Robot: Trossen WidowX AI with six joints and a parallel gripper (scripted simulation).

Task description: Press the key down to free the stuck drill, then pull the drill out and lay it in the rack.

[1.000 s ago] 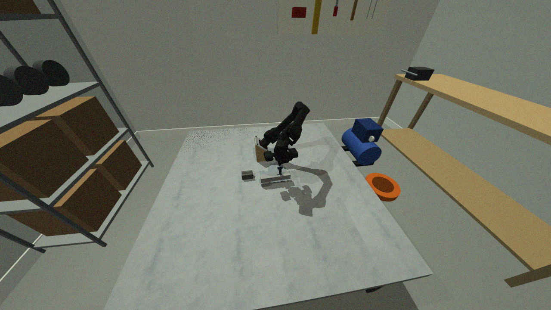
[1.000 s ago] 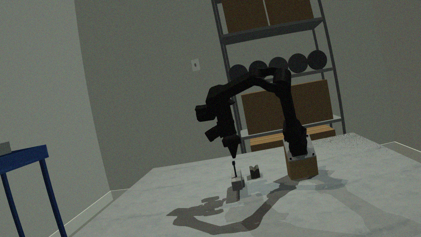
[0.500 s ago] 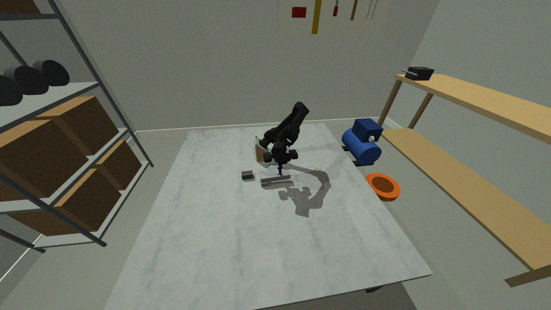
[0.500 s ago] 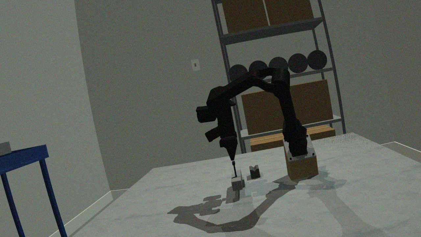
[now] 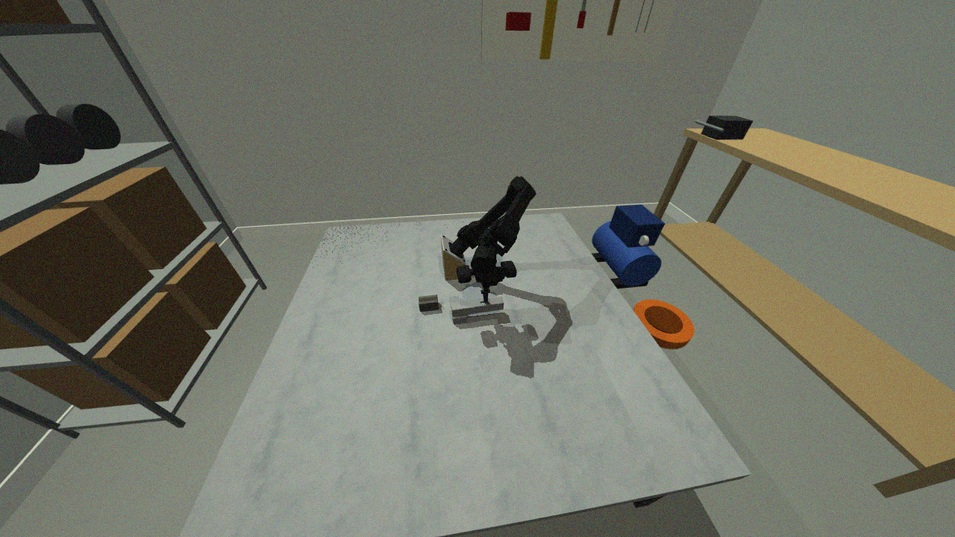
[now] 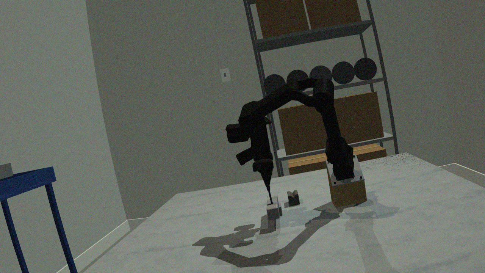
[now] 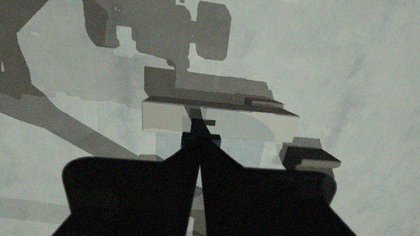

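The black key is 3 cm below my gripper tip. Also, from my gripper tip: drill 5 cm to the right, 8 cm below; then rack 8 cm behind, 20 cm to the right, 11 cm below; then grey fixture block 3 cm to the right, 9 cm below.
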